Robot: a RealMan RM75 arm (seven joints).
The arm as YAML. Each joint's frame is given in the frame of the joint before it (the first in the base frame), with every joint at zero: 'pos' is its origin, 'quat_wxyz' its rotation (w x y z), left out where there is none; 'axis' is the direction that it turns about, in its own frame. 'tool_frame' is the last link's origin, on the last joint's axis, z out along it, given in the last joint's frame.
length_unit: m
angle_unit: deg
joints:
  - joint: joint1
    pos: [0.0, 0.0, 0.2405]
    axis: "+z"
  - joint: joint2
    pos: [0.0, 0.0, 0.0]
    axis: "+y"
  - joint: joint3
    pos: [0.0, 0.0, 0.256]
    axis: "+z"
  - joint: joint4
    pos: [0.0, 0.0, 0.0]
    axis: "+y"
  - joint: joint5
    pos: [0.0, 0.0, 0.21]
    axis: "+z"
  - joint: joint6
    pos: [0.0, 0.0, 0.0]
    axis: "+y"
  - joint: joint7
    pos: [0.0, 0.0, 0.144]
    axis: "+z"
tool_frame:
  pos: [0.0, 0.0, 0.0]
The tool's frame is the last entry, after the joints.
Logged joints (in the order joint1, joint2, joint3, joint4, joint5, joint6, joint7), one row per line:
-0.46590, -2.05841, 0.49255, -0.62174, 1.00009, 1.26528, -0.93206
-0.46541, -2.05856, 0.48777, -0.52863, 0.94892, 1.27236, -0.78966
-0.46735, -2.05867, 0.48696, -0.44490, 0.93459, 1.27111, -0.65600
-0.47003, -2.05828, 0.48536, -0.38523, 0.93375, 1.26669, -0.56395
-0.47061, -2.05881, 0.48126, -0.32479, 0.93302, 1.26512, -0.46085
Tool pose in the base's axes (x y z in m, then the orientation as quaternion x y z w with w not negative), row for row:
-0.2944, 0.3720, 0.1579, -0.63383, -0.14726, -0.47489, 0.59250
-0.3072, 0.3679, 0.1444, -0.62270, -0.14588, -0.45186, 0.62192
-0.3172, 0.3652, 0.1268, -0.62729, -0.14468, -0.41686, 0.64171
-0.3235, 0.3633, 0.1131, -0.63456, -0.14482, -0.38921, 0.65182
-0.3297, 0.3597, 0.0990, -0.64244, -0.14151, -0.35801, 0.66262
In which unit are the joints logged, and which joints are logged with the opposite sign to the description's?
The joints are logged in radians. Opposite sign: joint4.
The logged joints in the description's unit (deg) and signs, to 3 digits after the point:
-26.694, -117.938, 28.221, 35.623, 57.301, 72.495, -53.403
-26.666, -117.947, 27.947, 30.288, 54.369, 72.901, -45.244
-26.777, -117.953, 27.901, 25.491, 53.548, 72.829, -37.586
-26.931, -117.931, 27.809, 22.072, 53.500, 72.576, -32.312
-26.964, -117.961, 27.574, 18.609, 53.458, 72.486, -26.405

